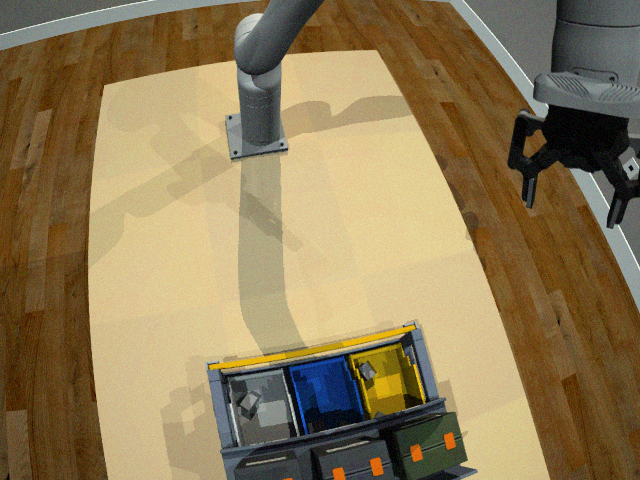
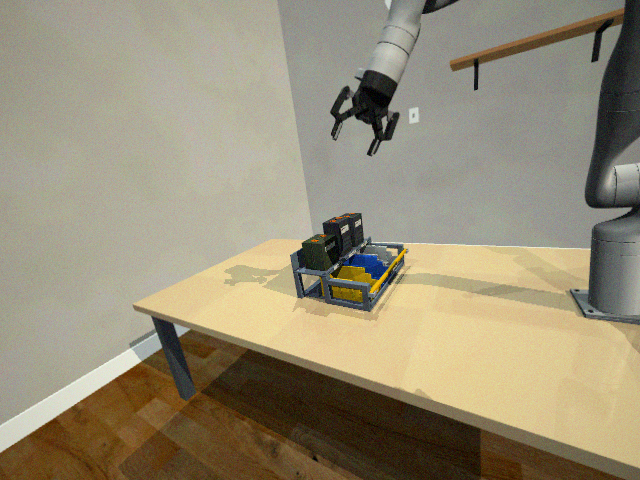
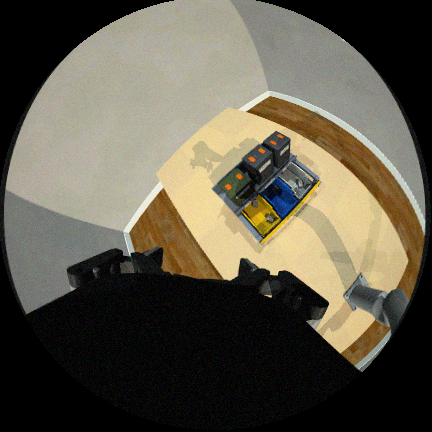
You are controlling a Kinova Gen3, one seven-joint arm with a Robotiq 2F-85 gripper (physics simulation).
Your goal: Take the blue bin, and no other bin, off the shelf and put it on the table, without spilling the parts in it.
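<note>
The blue bin sits in the middle of the front row of the grey shelf, between a yellow bin and a grey bin. Its inside is partly in dark shadow, and the parts in it cannot be made out clearly. The yellow front rail of the shelf runs past its front. My gripper is open with nothing between its fingers. It hangs high above the table and well above the shelf, tilted, apart from every bin.
The yellow bin and the grey bin hold grey parts. Behind them, a green case and two dark cases stand in a higher row. The arm's base stands across the table from the shelf.
</note>
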